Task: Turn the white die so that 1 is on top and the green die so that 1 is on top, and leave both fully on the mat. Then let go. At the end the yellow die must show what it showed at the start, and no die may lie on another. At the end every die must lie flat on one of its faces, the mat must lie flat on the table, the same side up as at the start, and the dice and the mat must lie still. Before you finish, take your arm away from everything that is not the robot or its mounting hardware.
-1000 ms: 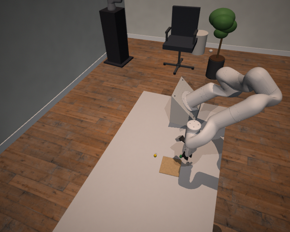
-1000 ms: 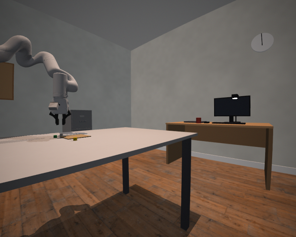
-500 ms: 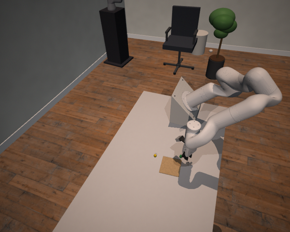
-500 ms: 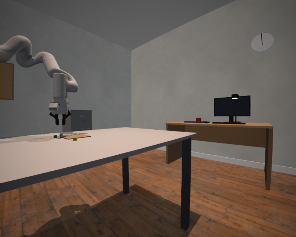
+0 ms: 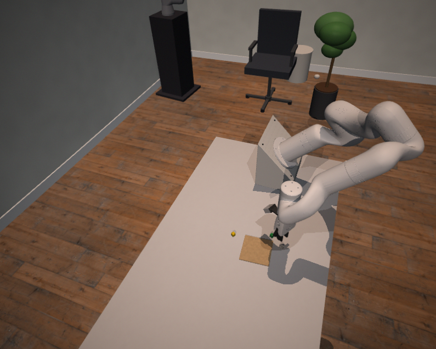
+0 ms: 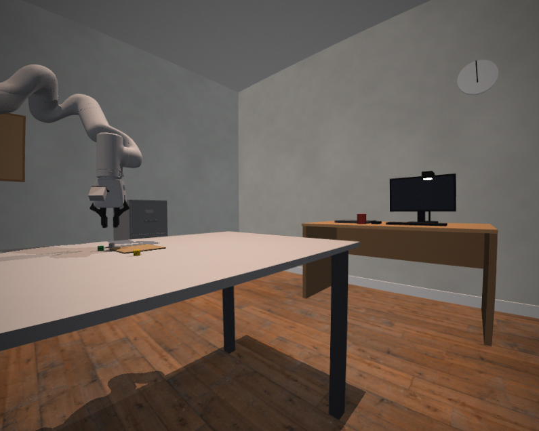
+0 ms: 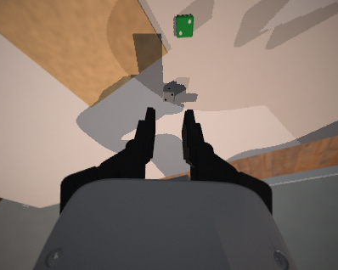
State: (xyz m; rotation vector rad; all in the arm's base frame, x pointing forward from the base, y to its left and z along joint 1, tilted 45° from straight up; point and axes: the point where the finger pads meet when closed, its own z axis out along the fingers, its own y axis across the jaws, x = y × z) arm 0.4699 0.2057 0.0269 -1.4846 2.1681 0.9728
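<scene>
Right now the white die is 90 mm below my hand and 10 mm to the left of it. Also, from my hand: mat: 90 mm to the right, 90 mm below, 70 mm ahead; yellow die: 230 mm to the right, 90 mm below, 40 mm ahead; green die: 90 mm below, 60 mm to the right, 40 mm behind.
</scene>
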